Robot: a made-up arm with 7 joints.
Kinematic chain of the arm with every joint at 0, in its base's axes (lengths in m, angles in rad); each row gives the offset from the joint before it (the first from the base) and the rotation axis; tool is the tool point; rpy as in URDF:
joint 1: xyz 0 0 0.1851 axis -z
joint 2: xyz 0 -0.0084 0.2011 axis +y
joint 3: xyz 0 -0.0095 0.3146 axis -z
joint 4: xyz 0 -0.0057 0.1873 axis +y
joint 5: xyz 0 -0.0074 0.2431 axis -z
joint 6: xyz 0 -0.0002 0.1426 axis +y
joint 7: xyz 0 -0.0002 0.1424 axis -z
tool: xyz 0 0 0 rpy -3.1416 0 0
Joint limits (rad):
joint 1: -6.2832..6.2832
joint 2: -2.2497..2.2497
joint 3: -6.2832..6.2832
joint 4: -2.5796..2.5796
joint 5: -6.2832..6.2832
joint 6: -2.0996..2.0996
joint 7: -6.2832..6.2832
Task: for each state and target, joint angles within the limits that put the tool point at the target. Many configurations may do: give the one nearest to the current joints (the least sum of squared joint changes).
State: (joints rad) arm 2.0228 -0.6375 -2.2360 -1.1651 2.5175 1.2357 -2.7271
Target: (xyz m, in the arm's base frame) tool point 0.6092 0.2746 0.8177
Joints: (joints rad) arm 2.8843 -1.4936 -2.6117 -0.8620 2.3621 1.4227 -2.7271
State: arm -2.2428 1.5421 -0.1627 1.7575 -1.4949 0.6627 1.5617
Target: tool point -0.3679 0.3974 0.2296
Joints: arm -2.0517 0.9414 -0.1628 1.9089 -1.4637 0.7932 1.5617
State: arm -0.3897 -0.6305 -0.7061 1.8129 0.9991 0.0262 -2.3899
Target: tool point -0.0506 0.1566 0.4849
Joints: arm -0.6818 -0.6927 -1.2497 2.5796 0.4158 0.6681 -2.3899
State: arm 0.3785 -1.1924 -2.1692 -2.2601 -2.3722 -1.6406 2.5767
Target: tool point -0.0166 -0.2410 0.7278
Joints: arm 0.1127 -0.7993 -2.0749 -2.5186 -2.3518 -1.4305 2.5767
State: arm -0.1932 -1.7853 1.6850 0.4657 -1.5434 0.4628 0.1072
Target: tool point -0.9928 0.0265 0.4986
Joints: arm 0.2123 -1.5131 1.6148 0.3258 -1.5648 0.5654 0.1072
